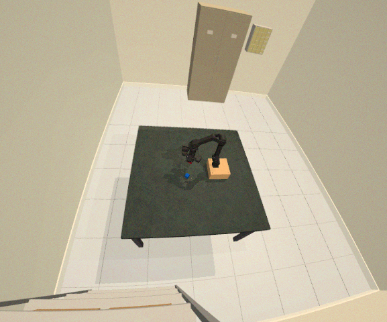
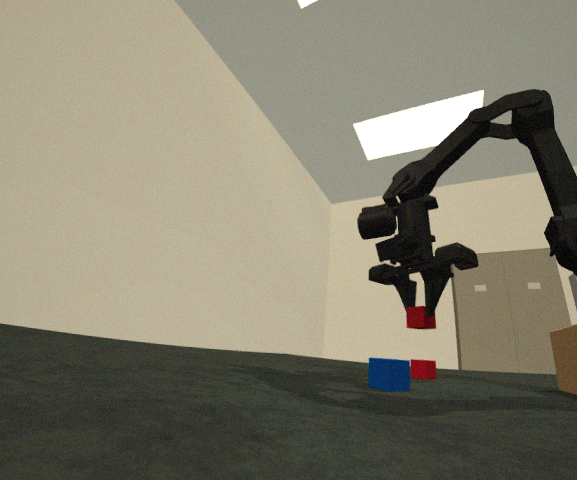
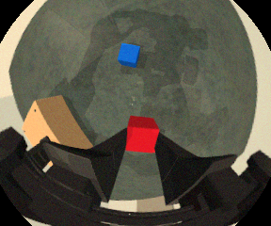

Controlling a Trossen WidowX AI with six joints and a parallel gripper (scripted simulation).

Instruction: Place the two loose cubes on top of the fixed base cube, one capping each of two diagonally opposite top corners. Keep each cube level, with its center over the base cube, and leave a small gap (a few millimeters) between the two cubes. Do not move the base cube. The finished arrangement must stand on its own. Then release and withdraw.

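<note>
Right now the blue cube is 12 cm to the left of my gripper tip, 8 cm below it and 3 cm ahead of it. Round my gripper tip: red cube (right at my gripper tip).
</note>
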